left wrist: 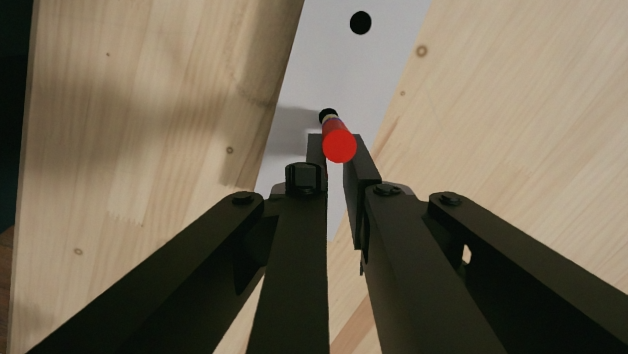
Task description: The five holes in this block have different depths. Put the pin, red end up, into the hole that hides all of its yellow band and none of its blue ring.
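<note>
My left gripper (333, 158) is shut on the pin (339, 142), which stands about upright with its red end towards the camera. A thin blue ring and a pale yellowish band show at the pin's far end. That end overlaps the edge of a black hole (327, 114) in the light grey block (320, 60); I cannot tell whether its tip is above the hole or inside it. Another hole (360, 23) shows farther up the block. The other holes do not show. My right gripper is not in view.
The block lies on a pale wooden table top (500, 125). The table's edge runs down the left side, with a dark area beyond it. Shadows fall across the block and the table to the left of the pin.
</note>
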